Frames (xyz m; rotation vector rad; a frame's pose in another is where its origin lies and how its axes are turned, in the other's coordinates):
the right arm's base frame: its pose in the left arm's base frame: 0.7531 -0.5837 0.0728 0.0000 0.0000 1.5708
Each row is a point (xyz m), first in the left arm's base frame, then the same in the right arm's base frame.
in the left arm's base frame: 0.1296 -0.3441 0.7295
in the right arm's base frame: 0.2396 0.6235 0.6567
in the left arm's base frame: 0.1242 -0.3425 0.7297
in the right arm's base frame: 0.2412 0.6289 0.6569
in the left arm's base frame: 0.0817 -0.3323 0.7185
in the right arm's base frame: 0.2514 0.6714 0.6457
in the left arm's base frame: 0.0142 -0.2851 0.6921
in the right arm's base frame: 0.2986 0.7389 0.6193
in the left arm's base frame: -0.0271 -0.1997 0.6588
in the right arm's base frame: 0.3840 0.7802 0.5860
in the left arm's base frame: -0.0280 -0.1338 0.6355
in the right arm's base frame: 0.4499 0.7811 0.5627
